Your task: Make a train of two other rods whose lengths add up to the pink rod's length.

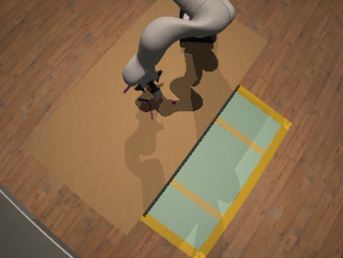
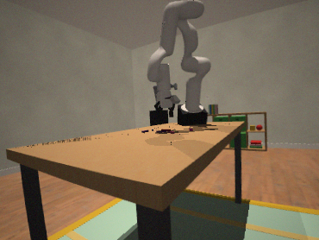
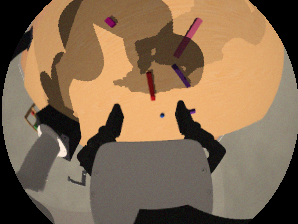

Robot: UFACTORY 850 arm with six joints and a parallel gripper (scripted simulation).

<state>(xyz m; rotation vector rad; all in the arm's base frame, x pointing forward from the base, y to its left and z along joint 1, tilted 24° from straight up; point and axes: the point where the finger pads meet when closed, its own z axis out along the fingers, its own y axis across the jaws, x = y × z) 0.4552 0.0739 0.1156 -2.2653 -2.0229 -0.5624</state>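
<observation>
The red rod is 8 cm below my hand and 1 cm to the right of it. Round my hand: magenta rod (14 cm to the left, 8 cm below, 5 cm behind); tiny blue rod (10 cm to the right, 8 cm below, 2 cm ahead); pink rod (10 cm to the left, 8 cm below, 8 cm ahead).
</observation>
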